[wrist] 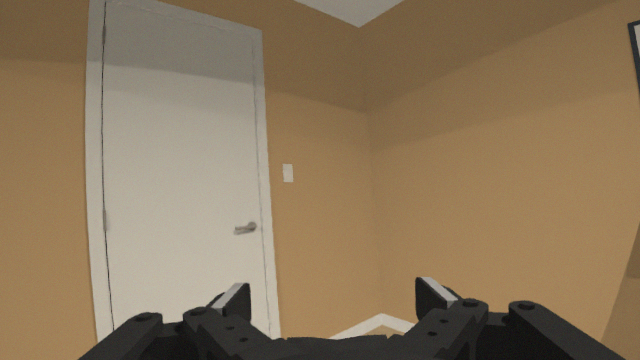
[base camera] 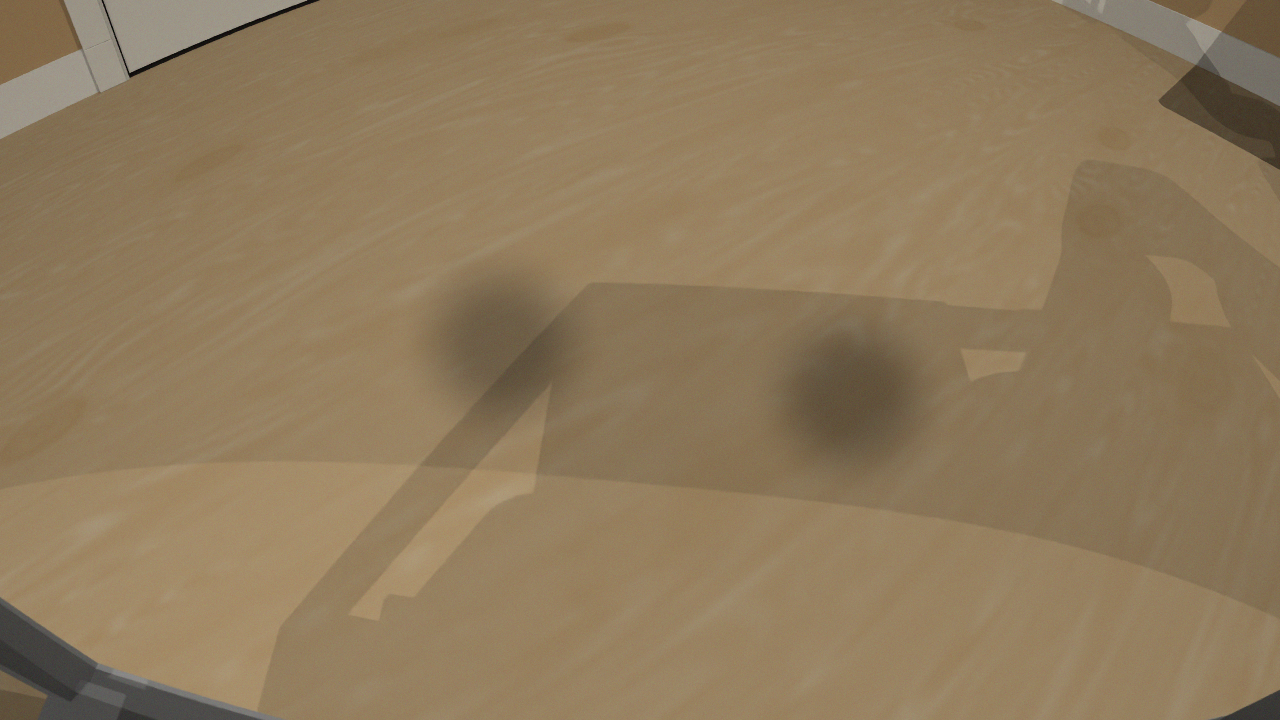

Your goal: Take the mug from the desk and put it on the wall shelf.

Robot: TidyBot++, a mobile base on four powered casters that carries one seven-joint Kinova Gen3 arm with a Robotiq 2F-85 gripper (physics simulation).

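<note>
My gripper (wrist: 333, 299) is open, with its two fingers wide apart at the bottom of the wrist view and no object between them. It faces a room corner and a door. The mug, the desk and the wall shelf do not show in the base camera view or in the wrist view. In the base camera view the gripper does not show.
A white door (wrist: 180, 175) with a lever handle (wrist: 245, 228) stands at the left in the wrist view. A light switch (wrist: 288, 173) is beside it. Part of a dark picture frame (wrist: 634, 55) shows at the right edge. The wooden floor (base camera: 402, 223) carries shadows.
</note>
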